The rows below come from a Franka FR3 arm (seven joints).
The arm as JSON. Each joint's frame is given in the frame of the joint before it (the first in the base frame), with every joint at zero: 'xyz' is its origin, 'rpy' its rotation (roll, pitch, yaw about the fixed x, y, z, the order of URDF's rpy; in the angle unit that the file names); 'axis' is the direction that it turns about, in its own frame. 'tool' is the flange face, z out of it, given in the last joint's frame.
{
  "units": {
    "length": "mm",
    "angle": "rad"
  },
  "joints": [
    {
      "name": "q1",
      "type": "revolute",
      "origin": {
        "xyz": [
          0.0,
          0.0,
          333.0
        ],
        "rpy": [
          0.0,
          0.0,
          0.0
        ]
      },
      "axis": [
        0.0,
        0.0,
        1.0
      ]
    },
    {
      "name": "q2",
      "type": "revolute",
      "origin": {
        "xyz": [
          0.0,
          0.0,
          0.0
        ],
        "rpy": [
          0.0,
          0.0,
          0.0
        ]
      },
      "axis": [
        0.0,
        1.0,
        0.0
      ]
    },
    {
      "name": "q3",
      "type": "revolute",
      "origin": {
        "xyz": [
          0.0,
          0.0,
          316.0
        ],
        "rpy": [
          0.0,
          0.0,
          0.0
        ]
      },
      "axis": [
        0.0,
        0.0,
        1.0
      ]
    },
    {
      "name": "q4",
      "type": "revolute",
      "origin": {
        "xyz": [
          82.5,
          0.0,
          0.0
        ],
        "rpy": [
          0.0,
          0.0,
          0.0
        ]
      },
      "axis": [
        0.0,
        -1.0,
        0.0
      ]
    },
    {
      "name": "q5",
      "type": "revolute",
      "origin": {
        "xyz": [
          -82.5,
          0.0,
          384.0
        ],
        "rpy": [
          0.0,
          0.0,
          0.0
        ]
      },
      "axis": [
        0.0,
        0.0,
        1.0
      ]
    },
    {
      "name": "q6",
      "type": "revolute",
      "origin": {
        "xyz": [
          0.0,
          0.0,
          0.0
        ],
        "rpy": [
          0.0,
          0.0,
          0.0
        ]
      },
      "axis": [
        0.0,
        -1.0,
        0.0
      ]
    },
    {
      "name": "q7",
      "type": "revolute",
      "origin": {
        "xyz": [
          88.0,
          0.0,
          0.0
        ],
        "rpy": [
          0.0,
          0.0,
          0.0
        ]
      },
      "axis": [
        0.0,
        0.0,
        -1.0
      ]
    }
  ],
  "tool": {
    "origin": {
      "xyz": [
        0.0,
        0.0,
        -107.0
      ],
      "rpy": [
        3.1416,
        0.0,
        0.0
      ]
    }
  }
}
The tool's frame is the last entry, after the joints.
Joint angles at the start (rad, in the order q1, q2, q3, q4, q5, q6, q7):
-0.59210 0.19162 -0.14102 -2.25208 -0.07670 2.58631 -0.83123
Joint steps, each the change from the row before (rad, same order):
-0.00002 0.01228 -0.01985 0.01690 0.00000 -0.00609 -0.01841
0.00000 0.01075 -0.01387 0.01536 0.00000 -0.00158 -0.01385
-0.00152 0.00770 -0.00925 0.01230 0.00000 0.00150 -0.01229
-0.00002 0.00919 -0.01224 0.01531 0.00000 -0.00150 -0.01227
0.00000 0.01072 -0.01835 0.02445 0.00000 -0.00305 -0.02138
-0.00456 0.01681 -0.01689 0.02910 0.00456 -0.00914 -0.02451
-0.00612 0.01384 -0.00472 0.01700 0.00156 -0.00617 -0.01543
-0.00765 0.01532 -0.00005 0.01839 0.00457 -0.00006 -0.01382
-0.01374 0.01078 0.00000 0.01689 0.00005 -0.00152 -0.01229
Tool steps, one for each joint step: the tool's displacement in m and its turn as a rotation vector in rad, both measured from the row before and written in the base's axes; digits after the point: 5 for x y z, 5 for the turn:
-0.00396 -0.01118 -0.00007 -0.00505 0.00735 -0.00129
-0.00190 -0.00864 0.00053 -0.00667 0.00272 0.00049
-0.00126 -0.00693 0.00119 -0.00754 -0.00048 0.00217
-0.00148 -0.00797 0.00140 -0.00756 0.00147 0.00064
-0.00204 -0.01221 0.00444 -0.01408 0.00026 0.00403
-0.00323 -0.01398 0.00239 -0.00814 0.00519 0.00039
-0.00151 -0.00735 -0.00115 -0.00142 0.00719 0.00367
0.00041 -0.00676 -0.00098 -0.00346 0.00057 0.00370
-0.00269 -0.00877 0.00081 -0.00576 0.00111 -0.00078

